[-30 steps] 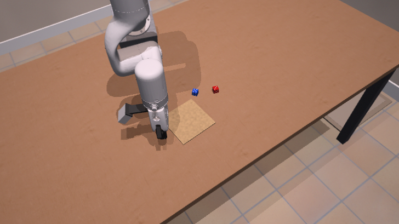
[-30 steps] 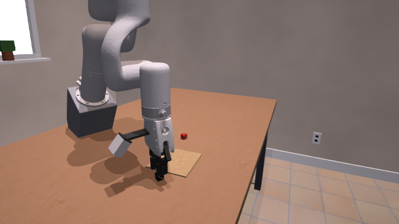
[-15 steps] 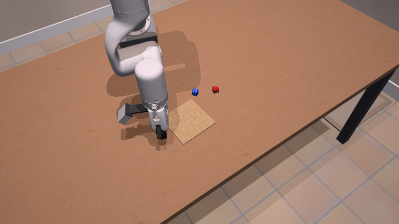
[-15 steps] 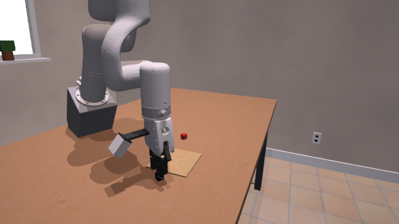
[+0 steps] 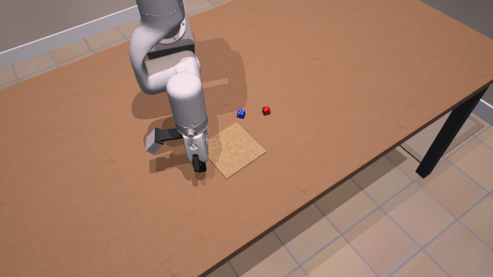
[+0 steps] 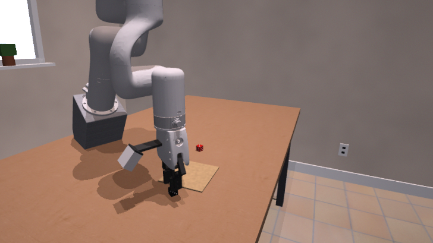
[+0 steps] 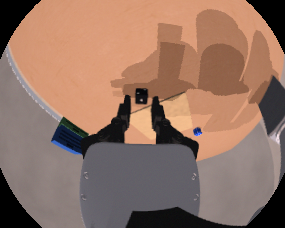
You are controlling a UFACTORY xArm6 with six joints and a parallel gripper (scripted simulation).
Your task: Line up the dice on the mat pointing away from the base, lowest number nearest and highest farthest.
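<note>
Right now my hand is 4 cm above the black die. Also, from my hand: red die (5 cm behind, 27 cm to the left, 4 cm below); tan mat (10 cm to the left, 4 cm below); blue die (8 cm behind, 20 cm to the left, 4 cm below).
</note>
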